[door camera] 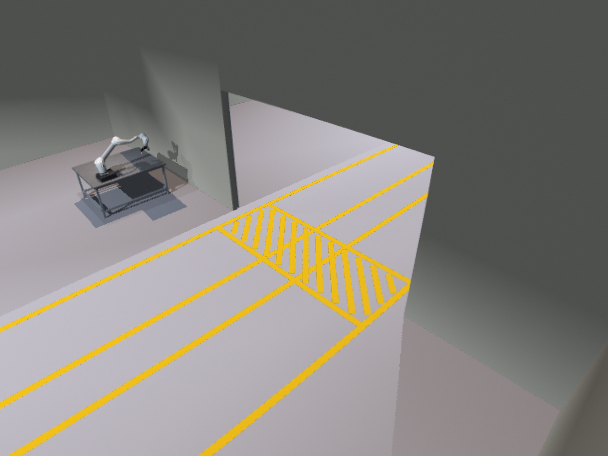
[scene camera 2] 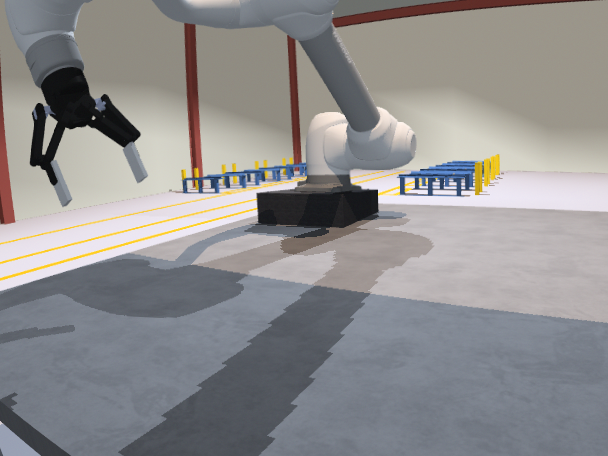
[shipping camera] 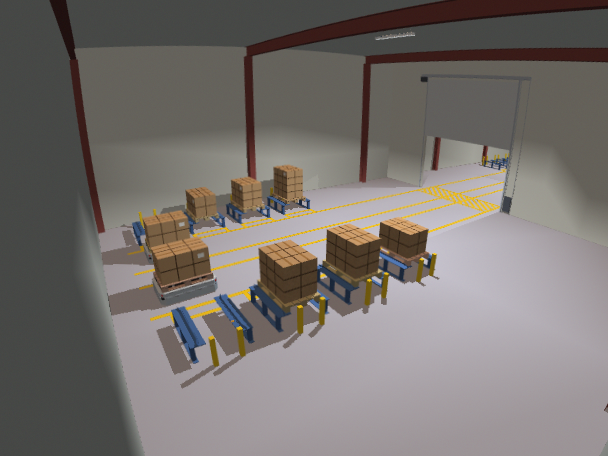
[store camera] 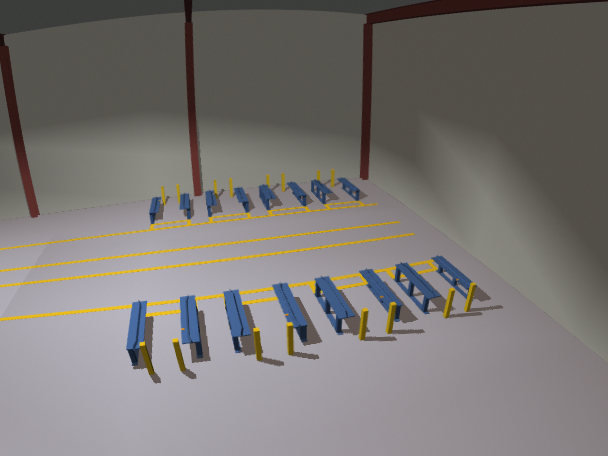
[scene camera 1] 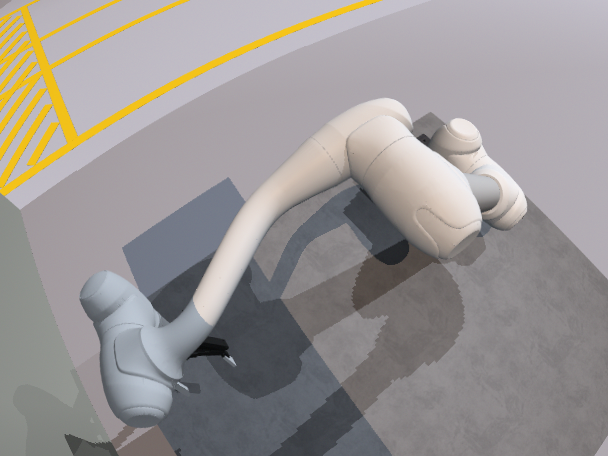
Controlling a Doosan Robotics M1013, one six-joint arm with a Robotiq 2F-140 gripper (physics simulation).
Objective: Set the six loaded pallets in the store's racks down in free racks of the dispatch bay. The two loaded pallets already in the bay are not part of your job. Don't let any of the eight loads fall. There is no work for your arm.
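Where they show: gripper, between the fingertips: [door camera: 144, 153] [scene camera 2: 107, 190] [scene camera 1: 210, 377]; arm's base, origin of its link: [door camera: 104, 173] [scene camera 2: 328, 190].
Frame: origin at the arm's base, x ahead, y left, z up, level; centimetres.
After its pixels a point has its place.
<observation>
In the shipping view, three loaded pallets [shipping camera: 288, 272] @(x 1252.4, y 52.7, z 30.6 cm) [shipping camera: 353, 252] @(x 1091.6, y 28.7, z 24.4 cm) [shipping camera: 403, 239] @(x 924.4, y 2.8, z 9.4 cm) stand upright in the near racks, and three [shipping camera: 200, 202] @(x 1296.4, y -509.5, z 13.5 cm) [shipping camera: 246, 193] @(x 1134.2, y -530.0, z 14.3 cm) [shipping camera: 288, 183] @(x 969.1, y -547.4, z 24.2 cm) in the far racks. A loaded pallet [shipping camera: 181, 265] @(x 1421.0, y -129.7, z -2.0 cm) rides upright on a low white vehicle [shipping camera: 189, 291] @(x 1414.1, y -119.4, z -63.4 cm) in the lane, beside the near row's left end. Another load [shipping camera: 167, 229] @(x 1423.0, y -346.9, z 3.4 cm) is on a second vehicle [shipping camera: 149, 254] @(x 1481.9, y -338.3, z -54.6 cm), partly hidden, by the far row's left end. A near rack [shipping camera: 187, 327] @(x 1444.9, y 26.7, z -49.6 cm) at the left bears no load. The store racks [store camera: 190, 320] @(x -753.7, y -180.8, z -49.5 cm) [store camera: 242, 200] @(x -867.8, y -714.9, z -48.1 cm) show no loads. My gripper [scene camera 1: 209, 374] @(x 97.1, y 19.8, z 11.7 cm) [scene camera 2: 102, 191] @(x 97.1, y 19.8, z 11.7 cm) is open and empty above the table.
Yellow posts [shipping camera: 300, 320] [store camera: 363, 325] stand behind the racks. Yellow lines mark lanes, with a hatched crossing [door camera: 315, 265] @(x 213.0, y -420.6, z -84.2 cm) [shipping camera: 457, 199] @(x 237.5, y -365.0, z -84.4 cm) at the doorway. The door panel [shipping camera: 470, 110] @(x 231.5, y -364.4, z 299.1 cm) hangs raised. The arm's table [door camera: 135, 172] @(x 58.5, y -18.7, z -9.3 cm) stands near a wall.
</observation>
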